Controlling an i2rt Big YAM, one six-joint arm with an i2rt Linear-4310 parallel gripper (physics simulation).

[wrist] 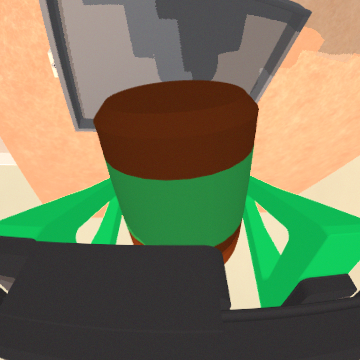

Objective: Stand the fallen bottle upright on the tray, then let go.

In view: the gripper (181, 181) and a grey tray (95, 56).
